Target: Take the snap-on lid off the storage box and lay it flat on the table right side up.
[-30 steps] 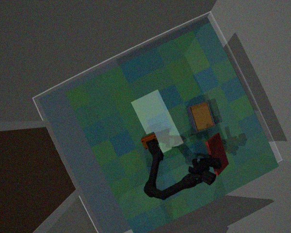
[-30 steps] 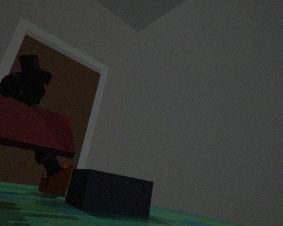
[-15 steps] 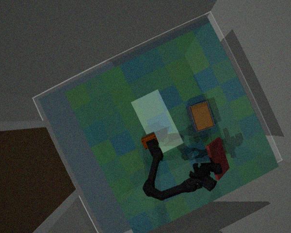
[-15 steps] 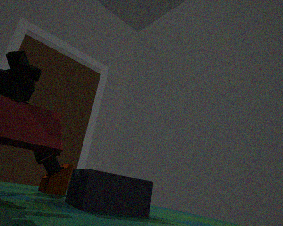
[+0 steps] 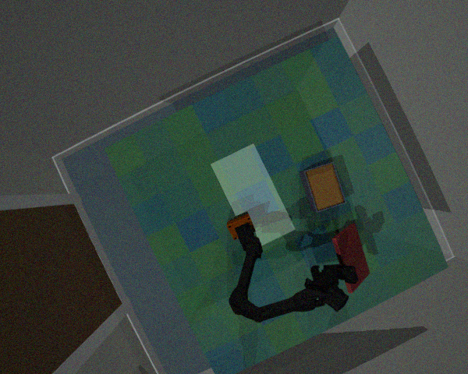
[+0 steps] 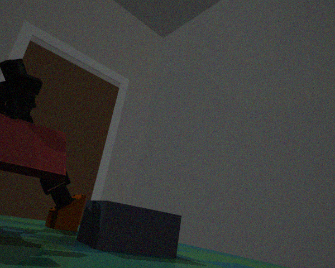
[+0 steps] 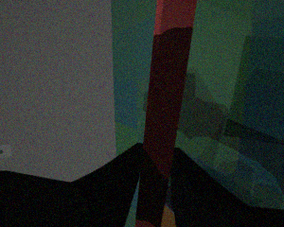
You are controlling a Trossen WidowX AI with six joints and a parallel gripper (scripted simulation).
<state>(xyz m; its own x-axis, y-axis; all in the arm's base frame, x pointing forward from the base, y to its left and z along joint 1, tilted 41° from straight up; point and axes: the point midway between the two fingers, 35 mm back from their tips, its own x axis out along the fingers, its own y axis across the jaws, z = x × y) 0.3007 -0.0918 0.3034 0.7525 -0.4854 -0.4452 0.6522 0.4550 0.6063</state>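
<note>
Right now my gripper tip is 70 mm short of the red lid and 50 mm above it. From my gripper tip the other things lie so: grey storage box: 310 mm to the left, 180 mm below, 90 mm ahead.
</note>
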